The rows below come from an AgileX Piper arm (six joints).
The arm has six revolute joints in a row. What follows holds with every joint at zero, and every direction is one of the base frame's. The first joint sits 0.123 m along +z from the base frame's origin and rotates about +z. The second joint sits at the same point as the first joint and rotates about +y. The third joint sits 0.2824 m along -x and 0.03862 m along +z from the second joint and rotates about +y. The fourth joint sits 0.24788 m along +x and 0.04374 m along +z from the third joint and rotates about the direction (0.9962, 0, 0.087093). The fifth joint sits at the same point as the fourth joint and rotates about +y. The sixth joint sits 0.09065 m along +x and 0.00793 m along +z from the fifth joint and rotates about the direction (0.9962, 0, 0.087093). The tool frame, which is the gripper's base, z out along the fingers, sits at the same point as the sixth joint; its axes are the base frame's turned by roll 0, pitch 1.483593 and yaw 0 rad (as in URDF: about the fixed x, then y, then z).
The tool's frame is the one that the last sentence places.
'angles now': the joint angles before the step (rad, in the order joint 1, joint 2, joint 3, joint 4, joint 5, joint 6). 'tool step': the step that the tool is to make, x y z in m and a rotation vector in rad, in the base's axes. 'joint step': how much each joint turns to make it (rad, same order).
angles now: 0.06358, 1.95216, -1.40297, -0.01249, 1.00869, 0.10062
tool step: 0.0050, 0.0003, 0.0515, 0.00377, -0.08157, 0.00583
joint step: 0.00009, -0.05910, -0.11739, -0.00002, 0.09478, -0.00690
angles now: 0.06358, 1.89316, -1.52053, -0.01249, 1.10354, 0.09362
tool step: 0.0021, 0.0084, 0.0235, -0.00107, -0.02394, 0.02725
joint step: 0.02143, -0.01098, -0.07634, -0.00145, 0.06345, -0.00641
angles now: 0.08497, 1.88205, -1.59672, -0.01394, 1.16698, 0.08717
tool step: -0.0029, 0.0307, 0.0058, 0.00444, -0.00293, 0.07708
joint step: 0.07768, -0.00015, -0.02268, 0.00425, 0.01938, -0.00043
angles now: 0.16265, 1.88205, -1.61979, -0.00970, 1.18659, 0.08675
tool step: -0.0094, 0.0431, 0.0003, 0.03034, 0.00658, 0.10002
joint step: 0.10556, 0.00019, -0.00142, 0.03149, 0.00117, 0.00007
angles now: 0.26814, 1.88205, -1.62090, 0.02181, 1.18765, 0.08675
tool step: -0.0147, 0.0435, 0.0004, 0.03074, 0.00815, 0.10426
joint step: 0.10999, 0.00002, -0.00106, 0.03218, -0.00099, 0.00013
